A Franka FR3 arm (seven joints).
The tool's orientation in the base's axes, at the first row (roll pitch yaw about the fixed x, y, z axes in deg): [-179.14, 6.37, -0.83]
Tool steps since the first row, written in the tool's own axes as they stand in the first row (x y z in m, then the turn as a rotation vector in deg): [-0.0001, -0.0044, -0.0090, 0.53, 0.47, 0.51]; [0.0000, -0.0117, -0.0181, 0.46, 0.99, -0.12]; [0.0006, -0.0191, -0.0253, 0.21, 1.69, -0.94]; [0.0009, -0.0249, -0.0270, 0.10, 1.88, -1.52]
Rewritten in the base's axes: [0.0010, 0.0043, 0.0090, 0.46, -0.47, -0.57]; [0.0022, 0.0114, 0.0182, 0.45, -1.00, 0.05]; [0.0037, 0.0187, 0.0254, 0.29, -1.71, 0.89]; [0.0043, 0.0244, 0.0271, 0.24, -1.91, 1.47]
